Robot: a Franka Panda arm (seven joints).
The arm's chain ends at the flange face. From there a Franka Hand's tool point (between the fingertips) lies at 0.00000 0.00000 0.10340 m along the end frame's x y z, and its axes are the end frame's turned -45 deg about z.
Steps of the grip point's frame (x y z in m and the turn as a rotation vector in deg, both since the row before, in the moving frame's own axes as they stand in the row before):
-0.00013 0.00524 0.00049 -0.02 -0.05 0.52
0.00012 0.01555 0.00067 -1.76 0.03 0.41
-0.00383 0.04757 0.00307 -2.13 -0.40 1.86
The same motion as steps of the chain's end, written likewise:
0.00365 0.00371 0.00049 -0.05 -0.02 0.52
0.00880 0.00870 0.00072 -1.22 1.27 0.41
0.02877 0.03308 0.00314 -1.79 1.22 1.86

